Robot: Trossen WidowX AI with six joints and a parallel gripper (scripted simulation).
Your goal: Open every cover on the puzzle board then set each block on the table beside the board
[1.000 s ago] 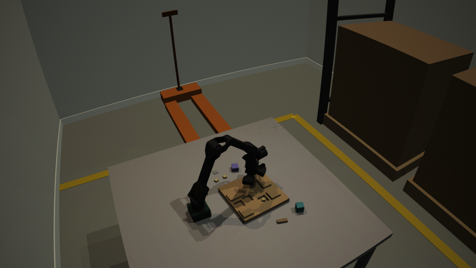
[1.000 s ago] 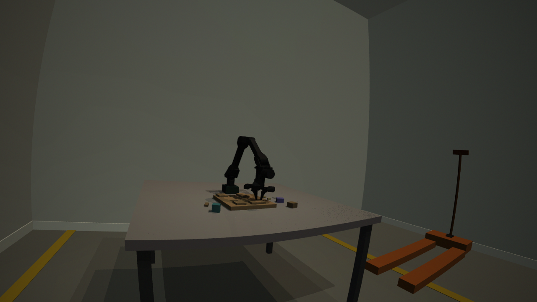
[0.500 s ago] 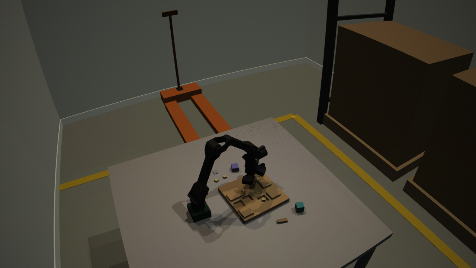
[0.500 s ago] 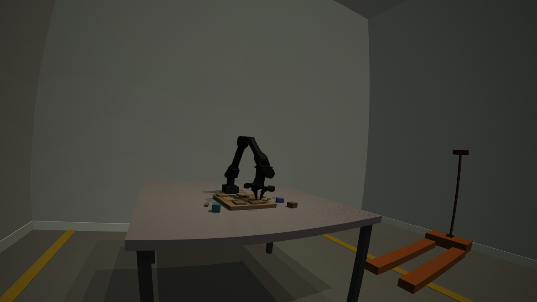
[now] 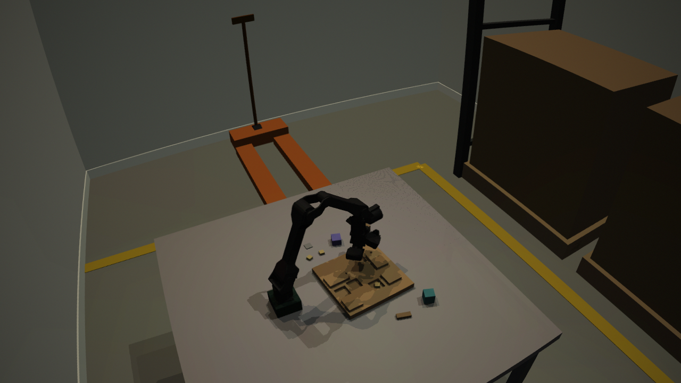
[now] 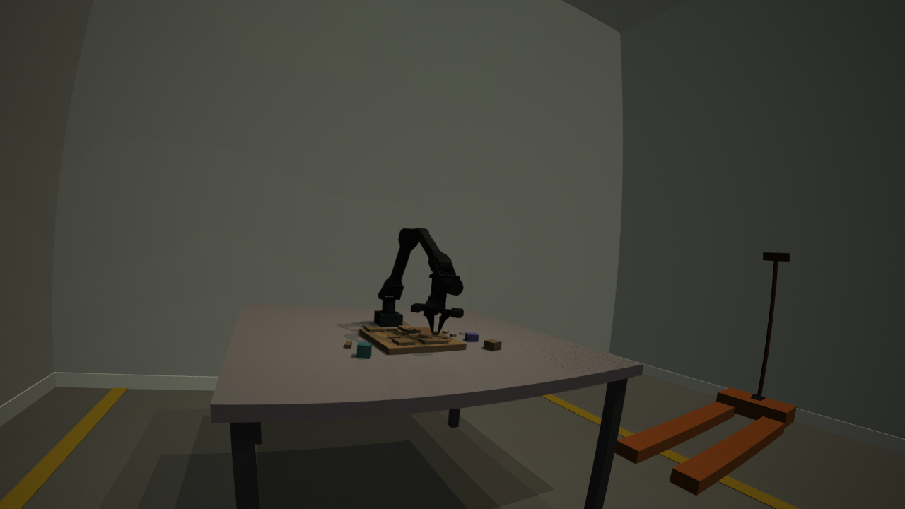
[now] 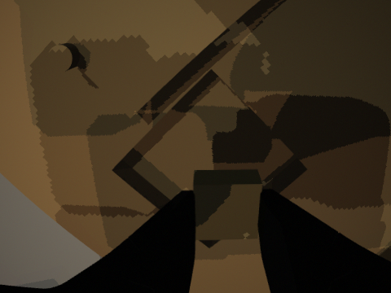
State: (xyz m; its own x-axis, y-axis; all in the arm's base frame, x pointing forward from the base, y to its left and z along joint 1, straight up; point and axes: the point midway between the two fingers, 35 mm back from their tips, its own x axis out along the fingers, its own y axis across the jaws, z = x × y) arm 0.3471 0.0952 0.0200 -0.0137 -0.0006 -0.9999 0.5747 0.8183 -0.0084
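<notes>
Right now the wooden puzzle board is 2 cm behind my gripper tip, 11 cm to the right of it and 2 cm below it. Also, from my gripper tip: brown block 11 cm ahead, 18 cm to the left, 2 cm below; purple block 3 cm behind, 17 cm to the left, 2 cm below; grey tile 15 cm behind, 19 cm to the left, 4 cm below.
</notes>
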